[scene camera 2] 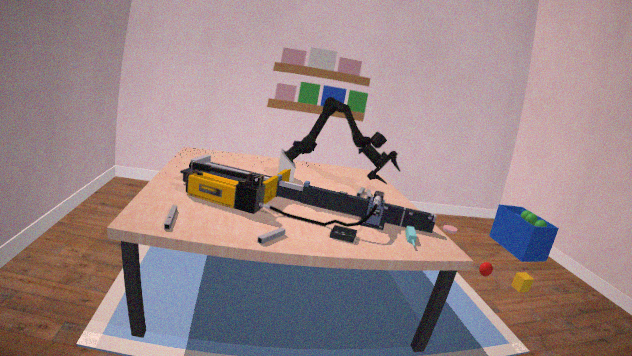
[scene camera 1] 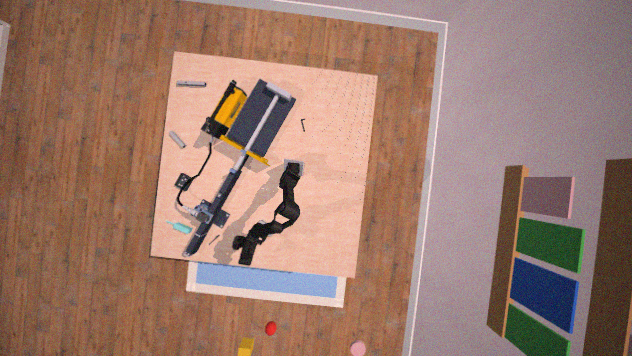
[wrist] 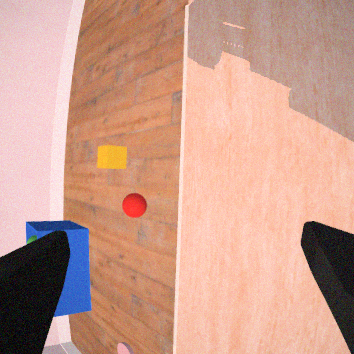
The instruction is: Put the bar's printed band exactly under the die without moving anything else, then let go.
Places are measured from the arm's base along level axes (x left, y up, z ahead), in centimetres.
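Pixels of known places: gripper, between the fingertips: (scene camera 2: 393, 177) (wrist: 188, 240); arm's base, origin of its link: (scene camera 2: 288, 156) (scene camera 1: 293, 167).
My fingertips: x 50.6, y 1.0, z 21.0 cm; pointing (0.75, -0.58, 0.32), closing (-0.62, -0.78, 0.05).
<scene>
For each thing: its middle in the pictures, then the offset to it from my fingertips. "pt": a spot on its surface instead.
- long dark rail, a spot on its surface: (scene camera 2: 330, 199) pt dx -35.4, dy -7.8, dz +20.4 cm
- black machine, middle of its body: (scene camera 2: 222, 185) (scene camera 1: 224, 110) dx -80.6, dy -5.9, dz +23.9 cm
- small black box, a spot on its surface: (scene camera 2: 343, 233) pt dx -34.6, dy -12.3, dz +45.0 cm
- teal bottle, middle of its body: (scene camera 2: 411, 237) (scene camera 1: 178, 226) dx -7.8, dy -10.9, dz +47.8 cm
- black hex key, middle of its body: (scene camera 1: 304, 125) dx -78.5, dy -12.1, dz -23.7 cm
My gripper (scene camera 1: 240, 255) (scene camera 2: 392, 176) (wrist: 188, 240) is open and empty, raised above the table near its edge. Two short grey bars lie flat on the table: one bar (scene camera 1: 191, 84) (scene camera 2: 171, 217) near a corner, the other bar (scene camera 1: 177, 139) (scene camera 2: 271, 236) nearer the black box. No printed band can be made out on either. A grey clamp-like unit with a cable (scene camera 1: 202, 212) (scene camera 2: 376, 210) sits at the long dark rail (scene camera 1: 226, 192) (scene camera 2: 330, 199). Which part is the die cannot be told. The bars do not show in the wrist view.
A yellow and black machine (scene camera 1: 231, 107) (scene camera 2: 212, 189) stands at the rail's other end. A small black box (scene camera 1: 183, 181) (scene camera 2: 343, 233) and a teal bottle (scene camera 1: 181, 228) (scene camera 2: 411, 234) lie beyond the rail from the arm. A black hex key (scene camera 1: 303, 124) lies near the machine.
</scene>
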